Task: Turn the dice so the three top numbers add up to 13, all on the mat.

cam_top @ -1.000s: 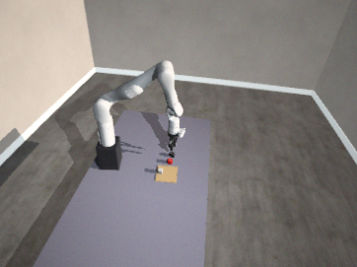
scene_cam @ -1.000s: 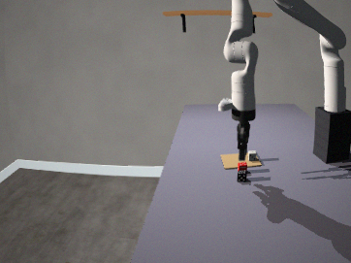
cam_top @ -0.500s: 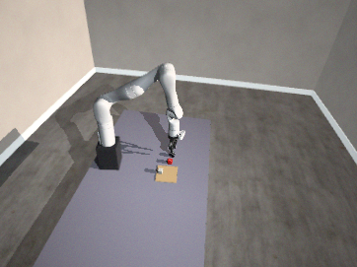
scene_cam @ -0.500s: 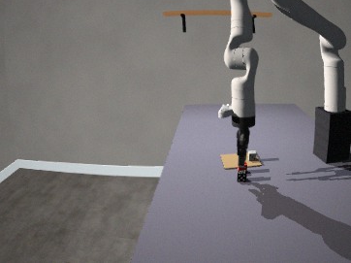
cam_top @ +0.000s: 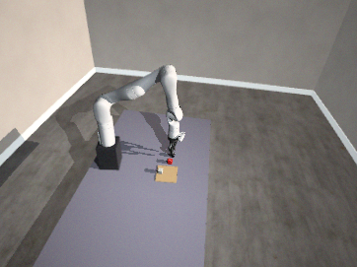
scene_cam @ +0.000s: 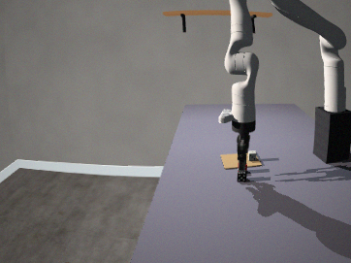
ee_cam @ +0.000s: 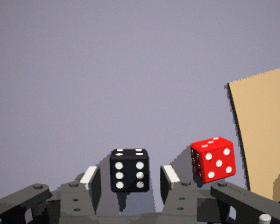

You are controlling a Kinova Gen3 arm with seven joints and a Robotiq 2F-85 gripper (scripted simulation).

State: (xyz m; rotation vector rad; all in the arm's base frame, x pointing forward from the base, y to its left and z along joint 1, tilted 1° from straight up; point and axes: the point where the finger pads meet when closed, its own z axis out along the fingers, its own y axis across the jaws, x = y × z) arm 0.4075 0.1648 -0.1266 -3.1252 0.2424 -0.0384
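My gripper is now 40 mm above the black die. Round my hand: tan mat (180 mm to the right, 60 mm below); red die (10 mm behind, 70 mm to the right, 40 mm below); white die (50 mm behind, 180 mm to the right, 40 mm below).
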